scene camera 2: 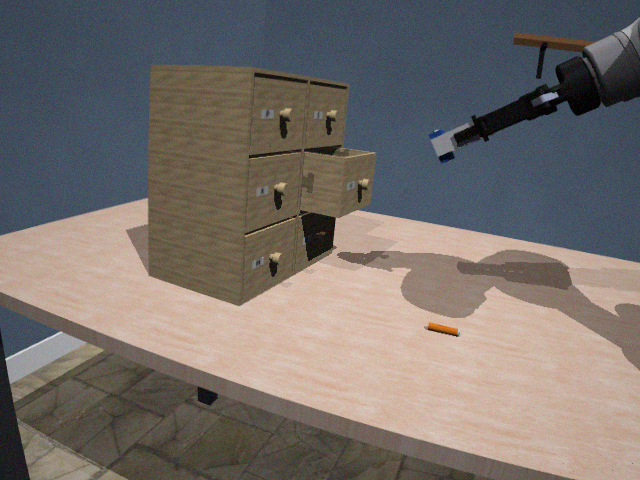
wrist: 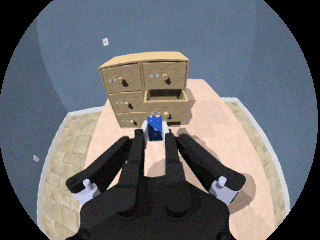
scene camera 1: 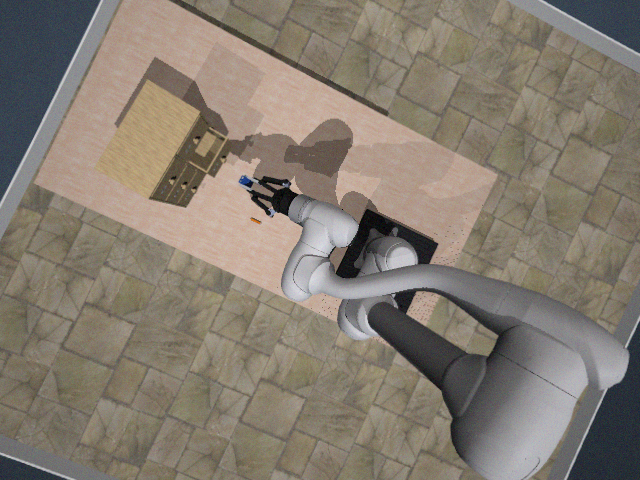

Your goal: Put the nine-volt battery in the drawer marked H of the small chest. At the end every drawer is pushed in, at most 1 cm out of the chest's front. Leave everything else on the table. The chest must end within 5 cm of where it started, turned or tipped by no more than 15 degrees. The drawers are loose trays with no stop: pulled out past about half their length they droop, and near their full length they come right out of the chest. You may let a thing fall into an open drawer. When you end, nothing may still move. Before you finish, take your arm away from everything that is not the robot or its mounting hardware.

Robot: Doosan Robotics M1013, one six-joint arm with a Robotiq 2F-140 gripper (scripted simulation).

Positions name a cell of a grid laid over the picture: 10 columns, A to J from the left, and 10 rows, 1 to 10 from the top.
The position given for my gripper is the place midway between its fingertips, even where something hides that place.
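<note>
There is a chest (scene camera 2: D3) (wrist: E3) that I can see, and scene camera 1 shows me the same chest (scene camera 1: C3). I also see a drawer (scene camera 2: F4), which appears in the wrist view as well, the drawer (wrist: F5), and again in scene camera 1, the drawer (scene camera 1: D4). As for my gripper (scene camera 2: G4), I find it (wrist: E6) in the wrist view too, and scene camera 1 shows my gripper (scene camera 1: D4).
</note>
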